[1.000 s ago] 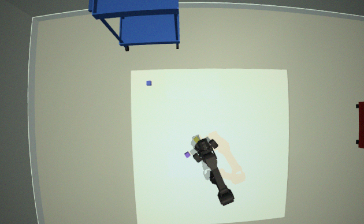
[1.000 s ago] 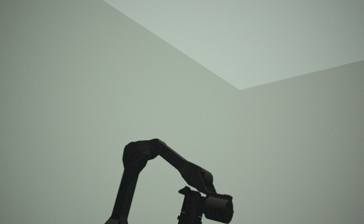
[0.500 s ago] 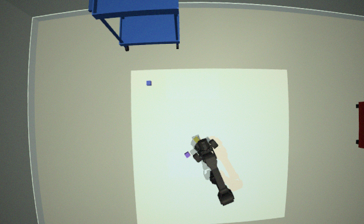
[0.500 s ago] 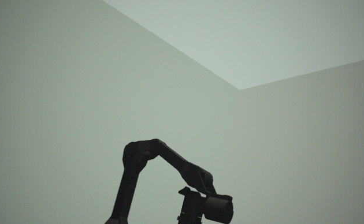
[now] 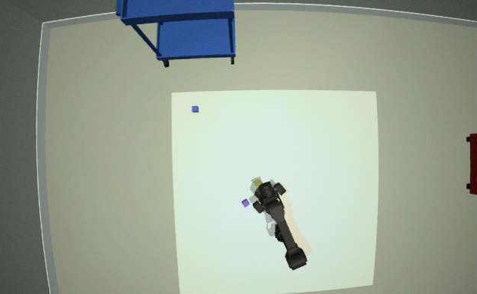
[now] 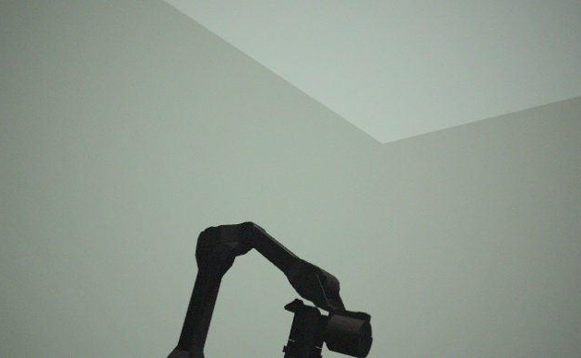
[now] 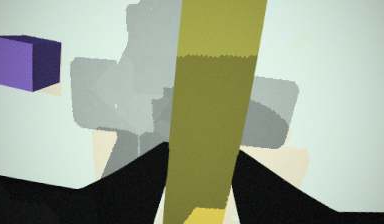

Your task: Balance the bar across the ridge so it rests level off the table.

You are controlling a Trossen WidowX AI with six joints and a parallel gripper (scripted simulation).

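Now: gripper tip 2 cm to the right of the yellow bar and 2 cm short of it. From my gripper tip the other things lie so: purple block 12 cm to the left, 6 cm behind, 5 cm below; blue cube 50 cm ahead, 41 cm to the left, 5 cm below.
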